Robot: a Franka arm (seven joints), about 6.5 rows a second.
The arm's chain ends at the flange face. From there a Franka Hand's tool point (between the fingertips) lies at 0.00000 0.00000 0.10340 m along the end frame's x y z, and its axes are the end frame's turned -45 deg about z.
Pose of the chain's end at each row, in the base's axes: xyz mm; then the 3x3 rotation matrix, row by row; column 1 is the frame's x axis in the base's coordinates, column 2 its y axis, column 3 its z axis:
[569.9 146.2 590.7], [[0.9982 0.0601 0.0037], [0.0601 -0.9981 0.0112], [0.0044 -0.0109 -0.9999]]
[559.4 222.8 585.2], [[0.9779 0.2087 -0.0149], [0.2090 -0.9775 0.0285], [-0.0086 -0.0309 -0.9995]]
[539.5 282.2 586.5], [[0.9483 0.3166 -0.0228], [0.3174 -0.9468 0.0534], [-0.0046 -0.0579 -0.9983]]
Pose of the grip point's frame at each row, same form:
[570.3 147.4 487.3], [[0.6633 0.7483 0.0037], [0.7483 -0.6633 0.0112], [0.0108 -0.0046 -0.9999]]
[557.9 225.7 481.9], [[0.5439 0.8391 -0.0149], [0.8390 -0.5434 0.0285], [0.0158 -0.0279 -0.9995]]
[537.1 287.7 483.3], [[0.4467 0.8944 -0.0228], [0.8939 -0.4451 0.0534], [0.0377 -0.0442 -0.9983]]

